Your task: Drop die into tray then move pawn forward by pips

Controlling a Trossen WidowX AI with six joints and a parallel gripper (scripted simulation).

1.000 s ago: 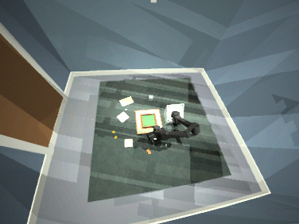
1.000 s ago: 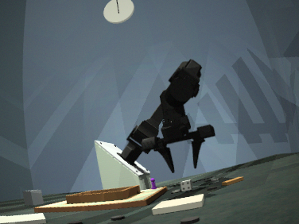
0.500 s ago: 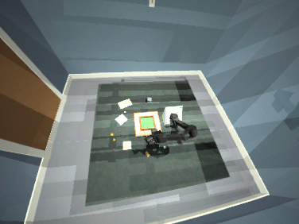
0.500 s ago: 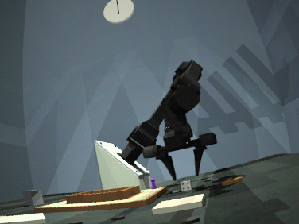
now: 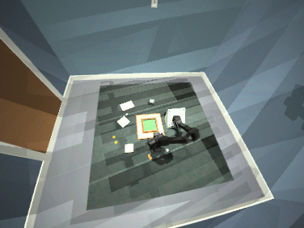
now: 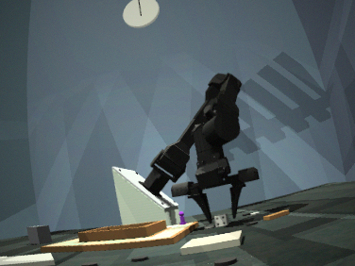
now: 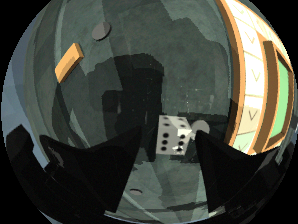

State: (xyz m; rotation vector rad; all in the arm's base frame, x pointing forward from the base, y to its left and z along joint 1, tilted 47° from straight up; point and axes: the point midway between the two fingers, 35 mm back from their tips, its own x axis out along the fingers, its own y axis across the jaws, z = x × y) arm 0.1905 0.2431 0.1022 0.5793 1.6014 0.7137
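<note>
The purple pawn lies 6 cm behind my gripper tip, 11 cm to the right of it and 2 cm above it. Also, from my gripper tip: green dice tray (6 cm ahead, 21 cm to the right); white die (right at my gripper tip).
</note>
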